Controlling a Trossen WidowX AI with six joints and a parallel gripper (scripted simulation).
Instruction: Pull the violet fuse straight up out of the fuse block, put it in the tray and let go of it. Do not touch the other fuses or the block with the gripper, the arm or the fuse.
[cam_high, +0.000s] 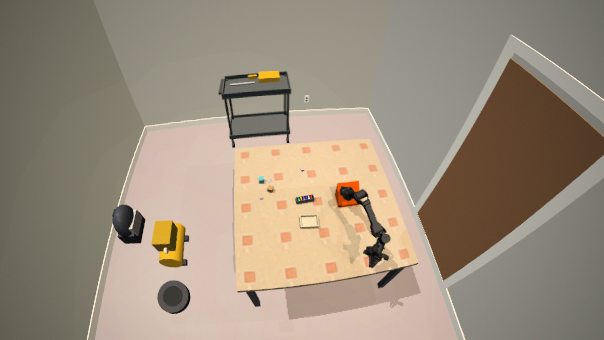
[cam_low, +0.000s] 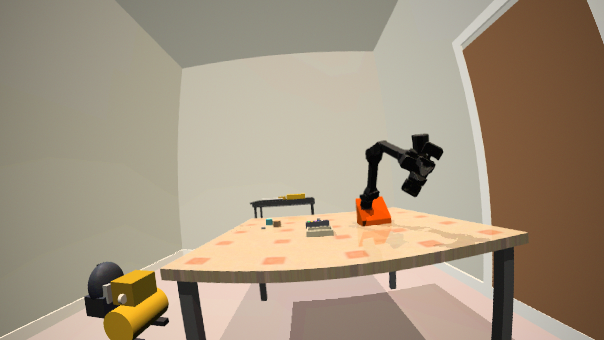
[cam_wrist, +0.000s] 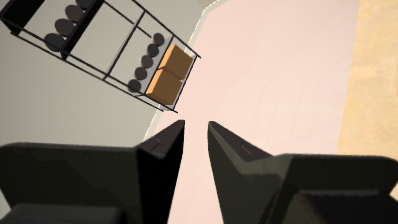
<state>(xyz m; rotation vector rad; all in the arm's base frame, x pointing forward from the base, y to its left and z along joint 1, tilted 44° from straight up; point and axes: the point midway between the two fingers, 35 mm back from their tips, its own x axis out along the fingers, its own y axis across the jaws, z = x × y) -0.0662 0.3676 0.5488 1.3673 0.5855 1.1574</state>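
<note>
Right now my gripper tip is 640 mm to the left of the green fuse, 420 mm short of it and 210 mm above it. The rest, counted from my gripper tip: white tray (460 mm to the right, 340 mm ahead, 230 mm below); red fuse (660 mm to the right, 320 mm ahead, 210 mm below); white fuse (660 mm to the right, 340 mm ahead, 210 mm below).
</note>
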